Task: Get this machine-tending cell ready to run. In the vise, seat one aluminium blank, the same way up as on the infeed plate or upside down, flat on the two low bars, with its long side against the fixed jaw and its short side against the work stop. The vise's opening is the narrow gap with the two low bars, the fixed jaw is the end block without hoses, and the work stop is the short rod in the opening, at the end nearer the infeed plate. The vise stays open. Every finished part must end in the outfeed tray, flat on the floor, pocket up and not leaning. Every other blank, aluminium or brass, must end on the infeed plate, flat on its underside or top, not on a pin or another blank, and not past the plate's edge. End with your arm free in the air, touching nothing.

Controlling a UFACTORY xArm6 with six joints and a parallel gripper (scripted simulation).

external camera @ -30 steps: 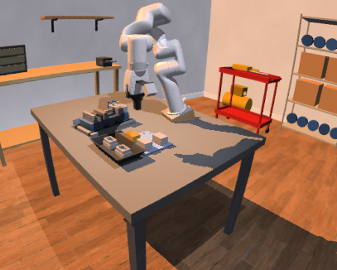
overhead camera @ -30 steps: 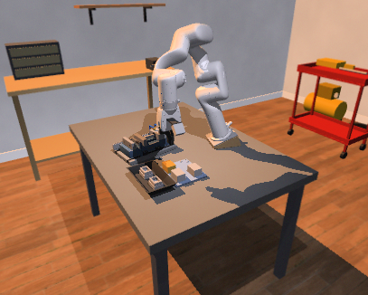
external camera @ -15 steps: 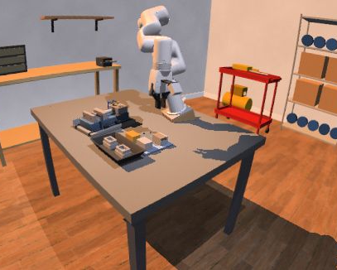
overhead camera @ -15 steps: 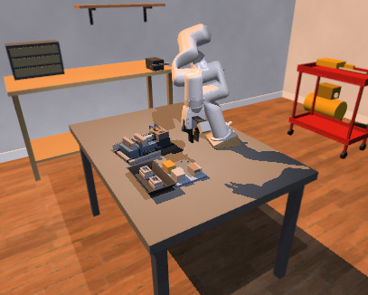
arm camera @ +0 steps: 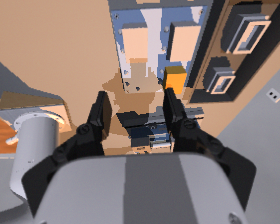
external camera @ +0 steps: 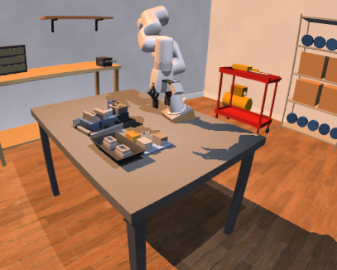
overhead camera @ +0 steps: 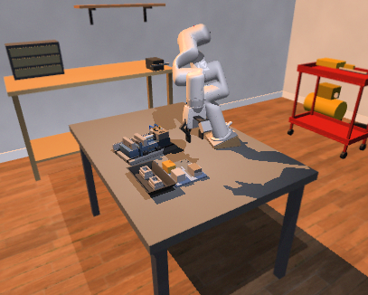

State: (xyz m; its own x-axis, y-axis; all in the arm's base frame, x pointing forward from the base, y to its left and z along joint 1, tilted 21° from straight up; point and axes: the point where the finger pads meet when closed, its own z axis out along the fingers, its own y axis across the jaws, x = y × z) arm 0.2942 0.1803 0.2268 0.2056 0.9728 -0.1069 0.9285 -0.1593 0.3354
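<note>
Now: hand 170 mm above the aluminium blank. Round my hand: brass blank: 70 mm ahead, 110 mm to the right, 170 mm below; infeed plate: 30 mm ahead, 50 mm to the right, 200 mm below; work stop rod: 90 mm ahead, 320 mm to the right, 110 mm below.
</note>
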